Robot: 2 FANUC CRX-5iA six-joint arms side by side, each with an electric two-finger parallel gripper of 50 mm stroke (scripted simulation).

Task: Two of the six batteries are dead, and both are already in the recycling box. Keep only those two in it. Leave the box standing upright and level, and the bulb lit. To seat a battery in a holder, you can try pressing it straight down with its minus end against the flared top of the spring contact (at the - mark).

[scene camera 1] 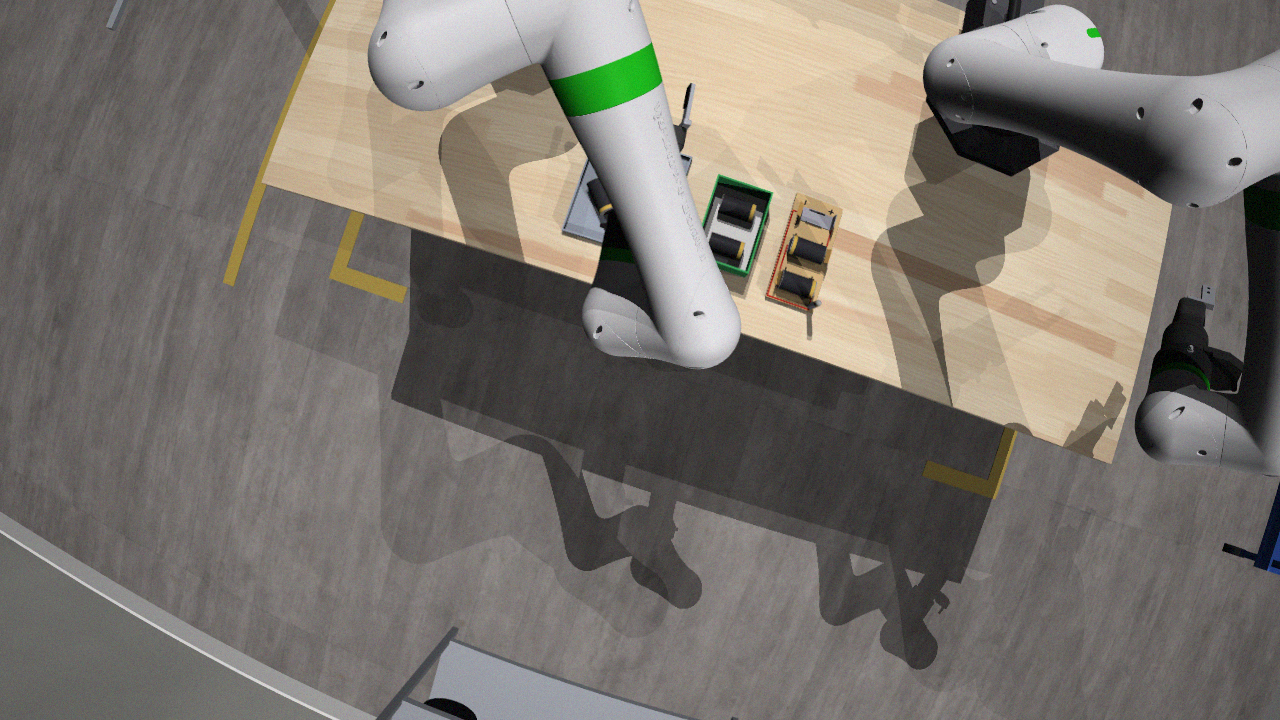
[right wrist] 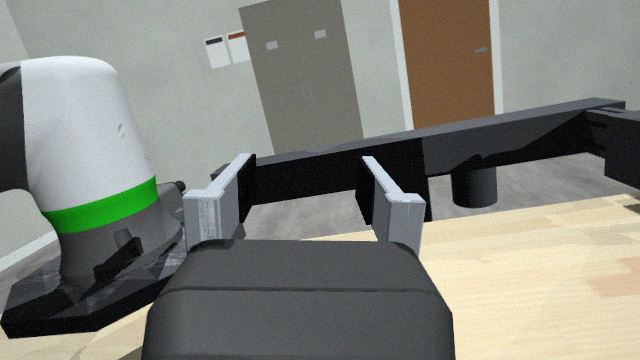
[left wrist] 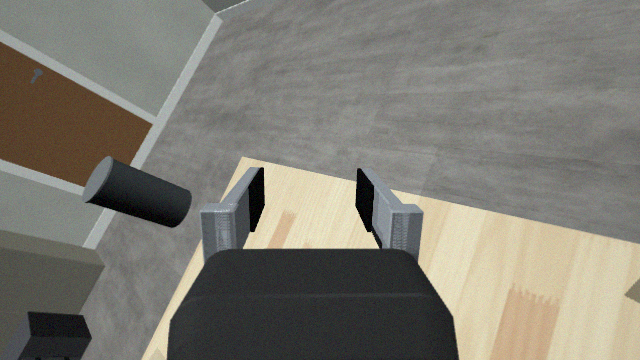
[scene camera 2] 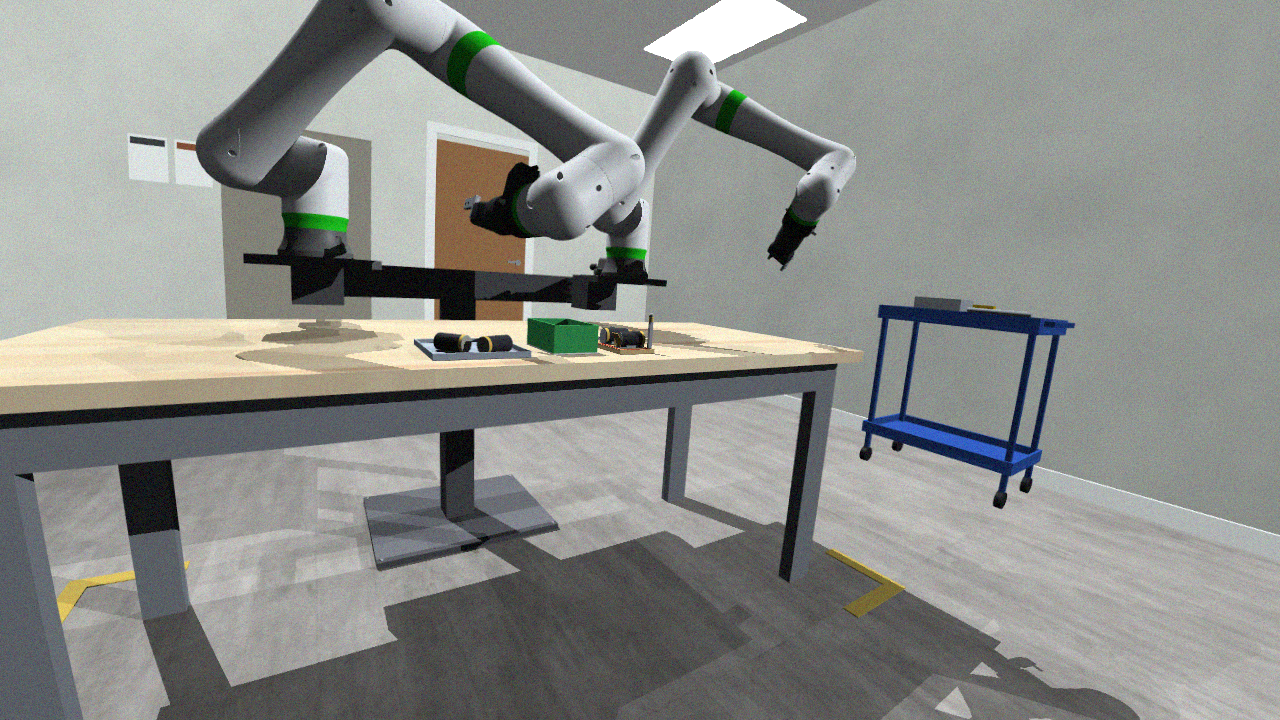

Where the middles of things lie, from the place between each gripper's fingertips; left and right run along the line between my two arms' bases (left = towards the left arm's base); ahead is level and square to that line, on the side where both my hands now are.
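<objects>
The grey tray (scene camera 1: 582,219) is 100 mm ahead of my right hand (scene camera 2: 478,209), 50 mm to the right of it and 280 mm below it. As for the green recycling box (scene camera 2: 558,336), I find it 140 mm to the left of my right hand and 110 mm ahead of it, and 270 mm below it.
Counted from my left hand (scene camera 1: 1203,301), the green recycling box is 90 mm ahead, 820 mm to the right and 240 mm below. The grey tray is 80 mm ahead of my left hand and 1010 mm to the right of it, as well as 250 mm below it.
</objects>
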